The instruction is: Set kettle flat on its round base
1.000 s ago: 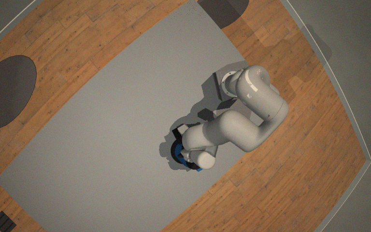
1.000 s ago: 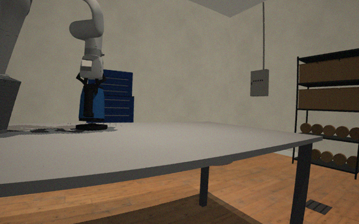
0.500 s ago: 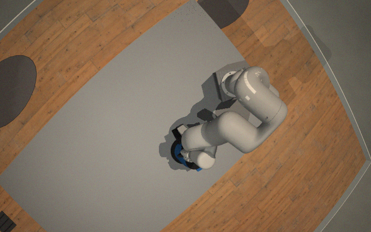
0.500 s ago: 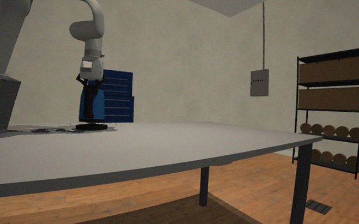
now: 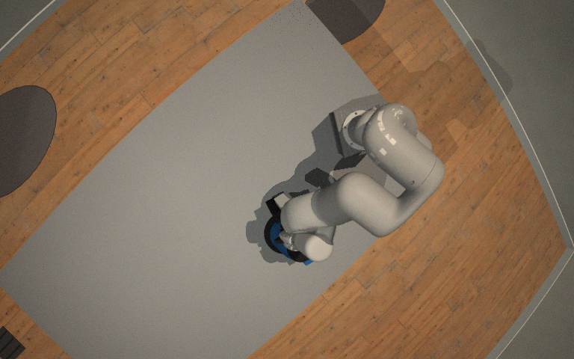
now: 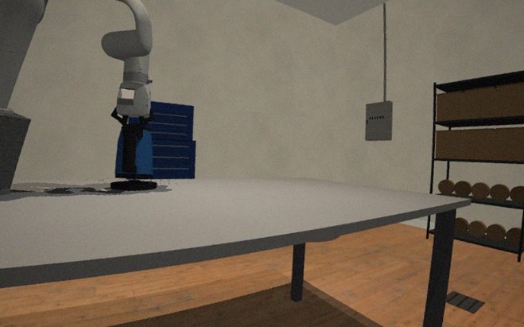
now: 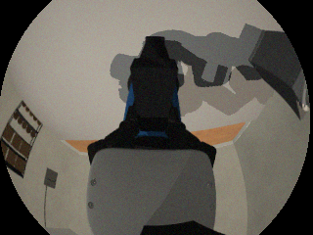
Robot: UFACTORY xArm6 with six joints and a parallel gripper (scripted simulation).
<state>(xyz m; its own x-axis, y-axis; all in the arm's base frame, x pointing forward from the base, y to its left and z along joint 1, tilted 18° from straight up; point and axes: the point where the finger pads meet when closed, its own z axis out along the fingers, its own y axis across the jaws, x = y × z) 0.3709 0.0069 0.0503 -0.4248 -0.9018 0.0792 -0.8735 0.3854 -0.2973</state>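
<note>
Now: the blue kettle 10 mm ahead of my hand, 30 mm to the left of it and 50 mm below it. From my hand the other things lie so: round black base: 30 mm ahead, 50 mm to the left, 170 mm below.
</note>
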